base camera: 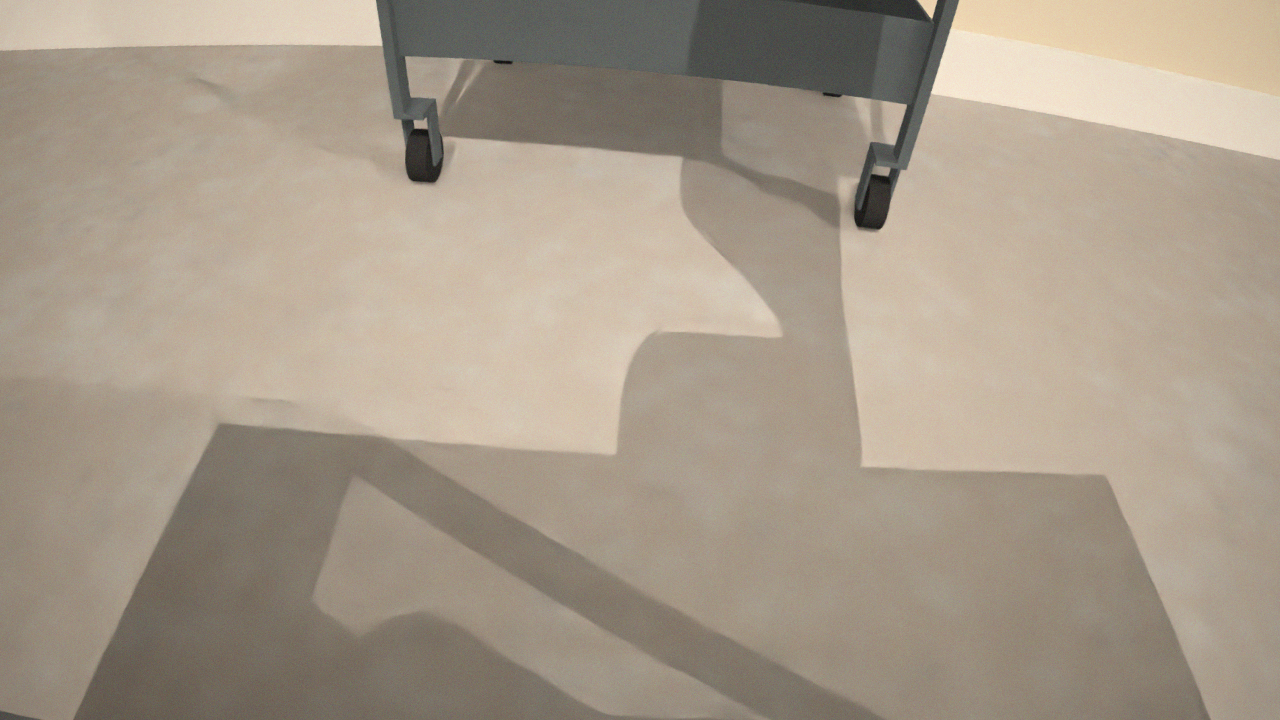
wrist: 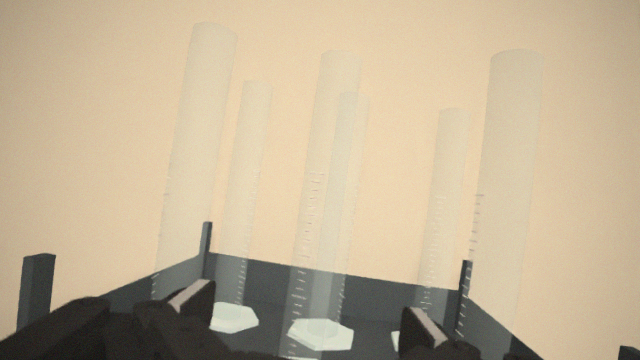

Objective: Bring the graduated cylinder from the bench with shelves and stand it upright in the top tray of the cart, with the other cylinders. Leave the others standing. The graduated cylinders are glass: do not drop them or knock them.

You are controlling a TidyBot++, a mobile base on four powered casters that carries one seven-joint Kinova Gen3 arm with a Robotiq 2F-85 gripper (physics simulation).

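Places are measured from the arm's base along level axes (x ahead, y left, z up), in millimetres.
Pixels of known places: gripper, fingertip midpoint: (wrist: 307, 315).
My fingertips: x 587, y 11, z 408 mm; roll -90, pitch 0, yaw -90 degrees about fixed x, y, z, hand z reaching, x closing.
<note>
Behind a point stands the place of what it marks.
Several clear graduated cylinders stand upright in the cart's top tray (wrist: 382, 295) @(x 982, y -112, z 309 mm) in the wrist view. A nearer row has one at left (wrist: 202, 115) @(x 726, y 125, z 516 mm), one in the middle (wrist: 330, 80) @(x 751, y 18, z 570 mm) and one at right (wrist: 514, 115) @(x 691, y -132, z 545 mm). Behind are three thinner-looking ones, at left (wrist: 247, 160) @(x 883, y 115, z 491 mm), in the middle (wrist: 359, 120) @(x 876, y -26, z 564 mm) and at right (wrist: 449, 165) @(x 877, y -154, z 522 mm). The two middle ones overlap in view. Pale hexagonal bases show low down; the nearer cylinders' lower ends are cut off or hidden. My gripper (wrist: 307, 315) @(x 587, y 11, z 407 mm) is open and empty, on the near side of the cylinders. The bench with shelves does not show.
The cart's lower tray (base camera: 537, 35) @(x 668, y 93, z -242 mm) and its casters, left (base camera: 422, 155) @(x 669, y 203, z -359 mm) and right (base camera: 872, 202) @(x 640, y -205, z -359 mm), stand ahead in the base view. A near corner post (wrist: 35, 290) @(x 670, y 214, z 359 mm) rises at left in the wrist view. A wall (base camera: 1136, 44) @(x 1009, y -656, z -281 mm) is behind the cart. Shadows cross the floor (base camera: 501, 259) @(x 567, y 113, z -396 mm).
</note>
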